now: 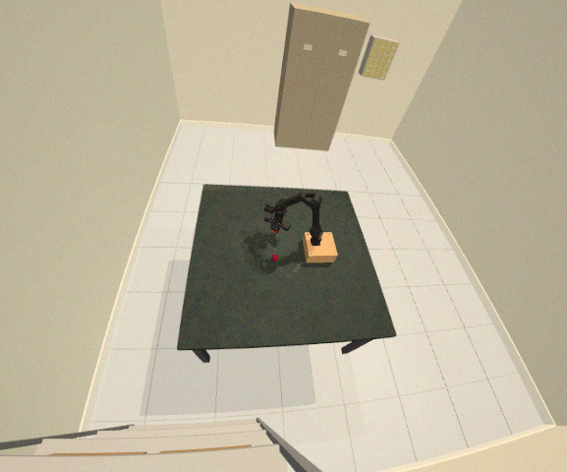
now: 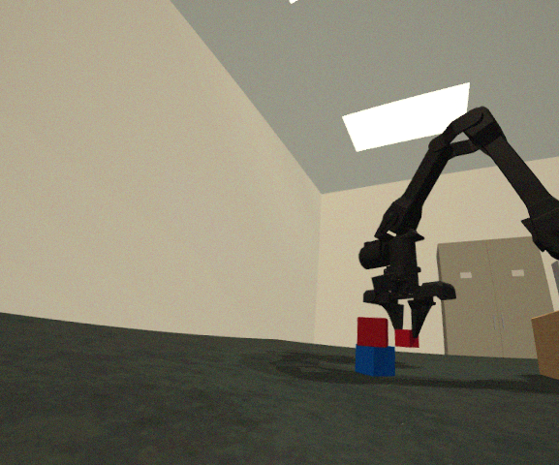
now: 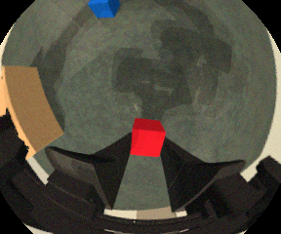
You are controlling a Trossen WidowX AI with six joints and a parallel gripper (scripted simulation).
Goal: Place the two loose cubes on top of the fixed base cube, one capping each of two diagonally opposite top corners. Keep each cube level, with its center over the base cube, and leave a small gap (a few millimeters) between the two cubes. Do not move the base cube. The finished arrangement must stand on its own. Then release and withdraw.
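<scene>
Right now my gripper tip is 240 mm to the right of the red cube and 10 mm short of it. Round my gripper tip: blue cube: 220 mm to the left, 30 mm below, 10 mm ahead.
</scene>
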